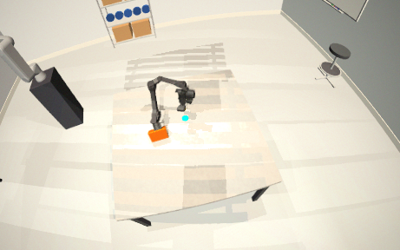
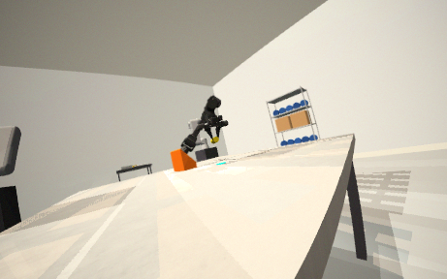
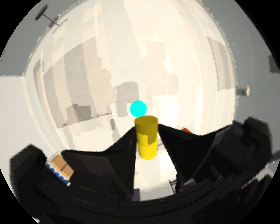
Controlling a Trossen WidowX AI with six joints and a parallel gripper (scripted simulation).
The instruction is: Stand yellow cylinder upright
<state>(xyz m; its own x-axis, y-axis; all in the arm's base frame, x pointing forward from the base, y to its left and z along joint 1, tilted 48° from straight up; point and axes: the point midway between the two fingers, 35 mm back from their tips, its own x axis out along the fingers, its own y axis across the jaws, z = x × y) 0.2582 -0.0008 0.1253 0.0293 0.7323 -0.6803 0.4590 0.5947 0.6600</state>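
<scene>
The cyan circle lies 1 cm to the left of my gripper tip and 15 cm below it. Also, from my gripper tip: yellow cylinder (2 cm behind, 1 cm to the left).
</scene>
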